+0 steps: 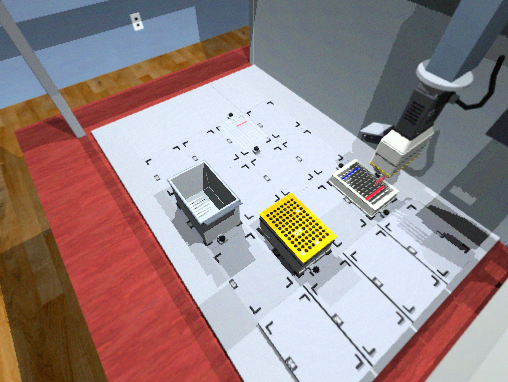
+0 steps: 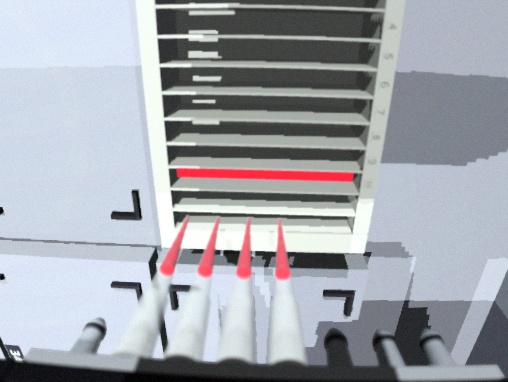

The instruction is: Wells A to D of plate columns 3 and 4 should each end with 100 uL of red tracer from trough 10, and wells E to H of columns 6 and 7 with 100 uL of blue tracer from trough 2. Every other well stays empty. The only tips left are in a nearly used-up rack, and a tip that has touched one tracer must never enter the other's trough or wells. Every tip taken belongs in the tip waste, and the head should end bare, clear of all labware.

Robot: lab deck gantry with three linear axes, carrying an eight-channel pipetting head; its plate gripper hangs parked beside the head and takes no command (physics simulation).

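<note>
The pipetting head (image 1: 400,150) is raised over the trough block's near right side. Four adjacent channels carry tips (image 2: 225,250) (image 1: 381,180) holding red liquid; one bare nozzle (image 2: 95,327) is left of them, three right. The trough block (image 1: 372,212) (image 2: 362,220) has a red strip (image 1: 375,193) (image 2: 265,174) near number 10 and a blue strip (image 1: 351,173) towards its other end. The clear plate (image 1: 247,134) shows a short red line of wells (image 1: 242,123). The yellow tip rack (image 1: 325,239) has a few pale spots. My plate gripper's fingers cannot be made out beside the head.
An open grey waste bin (image 1: 227,210) stands left of the rack. A grey part (image 1: 377,131) shows behind the head. Small black knobs (image 1: 256,149) (image 1: 222,239) stand beside the labware. The dark wall (image 1: 320,60) bounds the deck behind. A grey post (image 1: 47,80) stands at the left.
</note>
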